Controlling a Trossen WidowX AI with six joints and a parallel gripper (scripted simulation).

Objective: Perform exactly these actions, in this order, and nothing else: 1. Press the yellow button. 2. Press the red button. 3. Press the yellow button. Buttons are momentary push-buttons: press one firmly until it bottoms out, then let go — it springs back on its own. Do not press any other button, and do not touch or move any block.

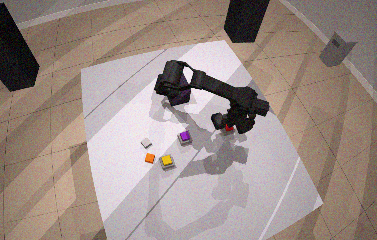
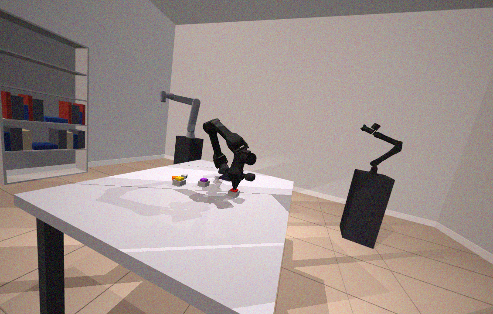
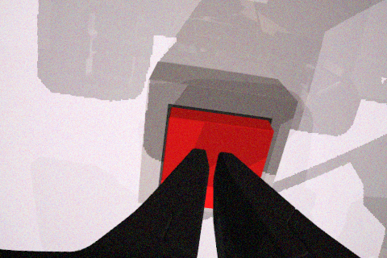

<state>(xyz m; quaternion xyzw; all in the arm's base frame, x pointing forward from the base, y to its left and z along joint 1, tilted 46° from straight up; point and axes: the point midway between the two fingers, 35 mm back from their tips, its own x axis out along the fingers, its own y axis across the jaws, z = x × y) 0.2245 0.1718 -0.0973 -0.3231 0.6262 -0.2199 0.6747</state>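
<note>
My gripper tip is now 1 cm above the red button. Round my gripper tip: purple button 20 cm to the right; yellow button 9 cm ahead, 29 cm to the right; small grey block 36 cm to the right, 2 cm below.
</note>
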